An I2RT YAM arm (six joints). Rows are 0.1 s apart.
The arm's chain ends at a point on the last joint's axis. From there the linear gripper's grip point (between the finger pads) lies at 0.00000 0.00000 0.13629 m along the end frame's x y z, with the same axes.
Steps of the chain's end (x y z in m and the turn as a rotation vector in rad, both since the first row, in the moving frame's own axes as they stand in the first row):
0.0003 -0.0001 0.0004 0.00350 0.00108 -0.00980
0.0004 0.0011 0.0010 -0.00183 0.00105 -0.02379
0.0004 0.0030 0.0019 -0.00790 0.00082 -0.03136
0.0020 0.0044 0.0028 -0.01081 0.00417 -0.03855
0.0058 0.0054 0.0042 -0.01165 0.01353 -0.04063
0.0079 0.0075 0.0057 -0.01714 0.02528 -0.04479
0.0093 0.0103 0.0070 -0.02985 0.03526 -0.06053
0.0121 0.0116 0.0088 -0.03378 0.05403 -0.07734
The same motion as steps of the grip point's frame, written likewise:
0.0004 -0.0006 0.0004 0.00350 0.00108 -0.00980
0.0005 0.0013 0.0010 -0.00183 0.00105 -0.02379
0.0005 0.0041 0.0019 -0.00790 0.00082 -0.03136
0.0026 0.0059 0.0028 -0.01081 0.00417 -0.03855
0.0077 0.0069 0.0042 -0.01165 0.01353 -0.04063
0.0114 0.0098 0.0056 -0.01714 0.02528 -0.04479
0.0142 0.0142 0.0069 -0.02985 0.03526 -0.06053
0.0196 0.0159 0.0085 -0.03378 0.05403 -0.07734

